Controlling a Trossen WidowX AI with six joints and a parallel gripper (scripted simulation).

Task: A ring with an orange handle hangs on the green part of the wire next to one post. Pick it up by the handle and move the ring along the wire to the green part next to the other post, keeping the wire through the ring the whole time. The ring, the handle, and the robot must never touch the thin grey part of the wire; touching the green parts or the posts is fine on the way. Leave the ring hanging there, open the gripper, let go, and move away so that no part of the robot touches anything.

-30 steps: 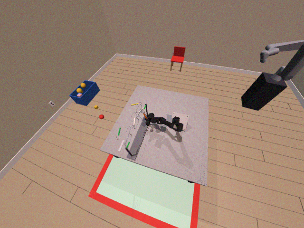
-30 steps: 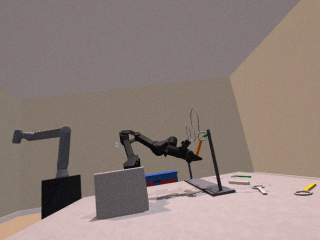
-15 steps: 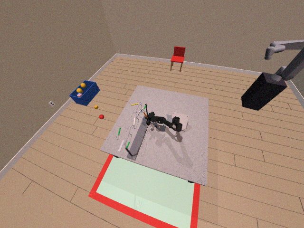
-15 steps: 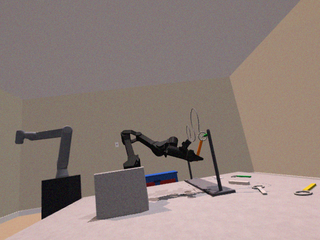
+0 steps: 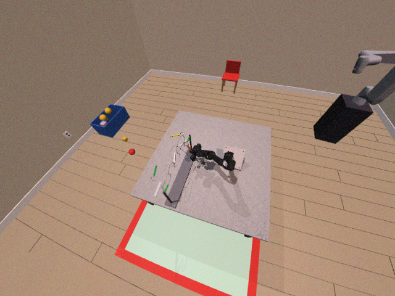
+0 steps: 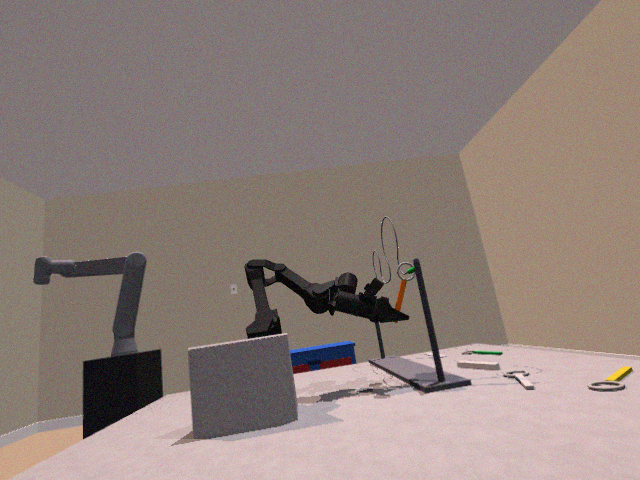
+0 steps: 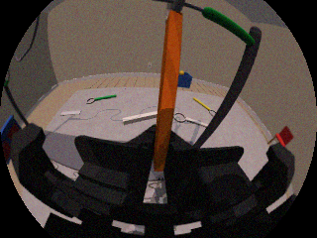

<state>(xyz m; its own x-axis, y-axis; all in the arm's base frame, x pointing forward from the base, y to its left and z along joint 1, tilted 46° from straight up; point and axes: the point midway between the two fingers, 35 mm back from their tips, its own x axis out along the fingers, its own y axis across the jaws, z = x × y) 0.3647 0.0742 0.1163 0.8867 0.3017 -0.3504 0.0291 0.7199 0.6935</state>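
My gripper tip is 90 mm below the orange-handled ring.
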